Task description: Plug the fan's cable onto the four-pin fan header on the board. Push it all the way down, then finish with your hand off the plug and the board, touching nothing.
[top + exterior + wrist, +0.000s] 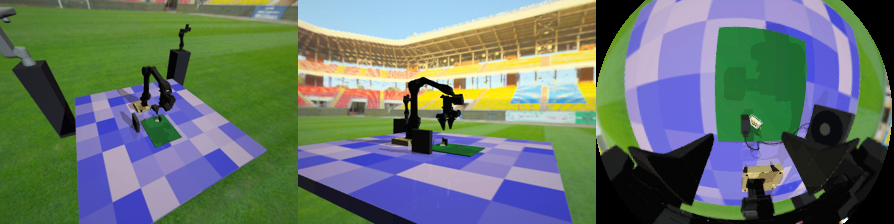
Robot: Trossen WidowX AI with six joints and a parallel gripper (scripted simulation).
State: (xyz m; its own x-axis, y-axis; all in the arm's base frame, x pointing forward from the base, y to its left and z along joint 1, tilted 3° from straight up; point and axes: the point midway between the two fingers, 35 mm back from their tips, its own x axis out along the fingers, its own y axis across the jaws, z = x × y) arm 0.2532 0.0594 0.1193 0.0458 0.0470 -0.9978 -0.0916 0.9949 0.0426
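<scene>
Now: gripper tip 8 cm above the black plug and 2 cm past it. Round my gripper tip: black fan: 23 cm to the right, 4 cm below, 1 cm behind; then green board: 12 cm below, 8 cm ahead, 4 cm to the right; then pale header: 10 cm below, 3 cm to the right, 2 cm behind.
</scene>
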